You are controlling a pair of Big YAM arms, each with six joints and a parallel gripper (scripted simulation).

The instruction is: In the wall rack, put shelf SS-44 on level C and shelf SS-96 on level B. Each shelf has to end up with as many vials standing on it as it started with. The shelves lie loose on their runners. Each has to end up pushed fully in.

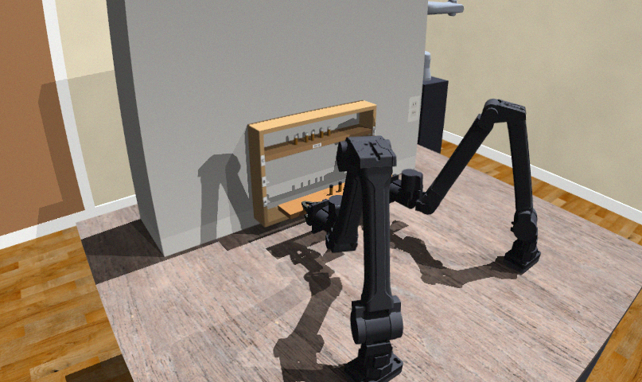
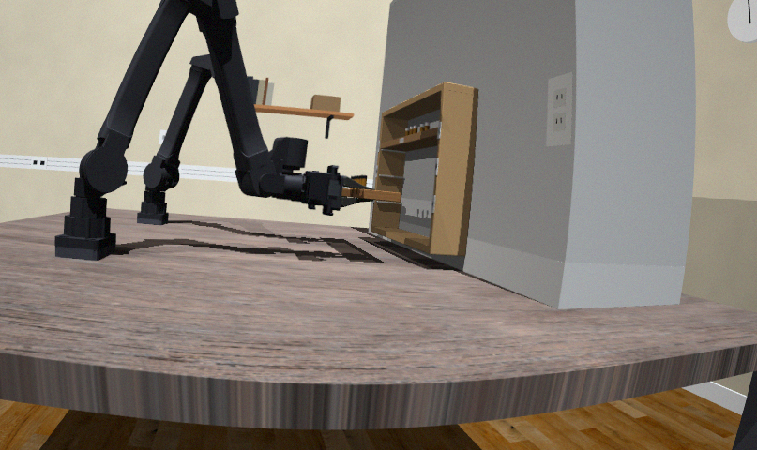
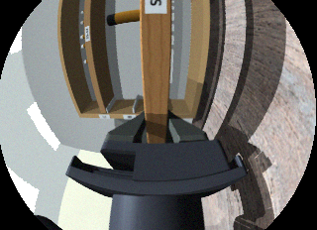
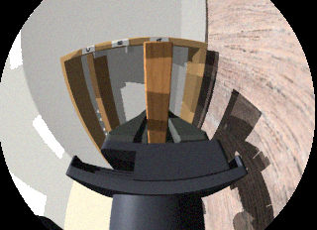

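Note:
My left hand is 140 mm short of the wooden wall rack, 160 mm to the left of it and 70 mm below it. The rest, counted from my left hand: grey wall block: 330 mm ahead, 160 mm to the right, 310 mm above.
The wooden wall rack is 15 cm to the left of my right hand, 15 cm ahead of it and 7 cm above it. The rest, counted from my right hand: grey wall block (34 cm ahead, 31 cm above, 14 cm to the left).

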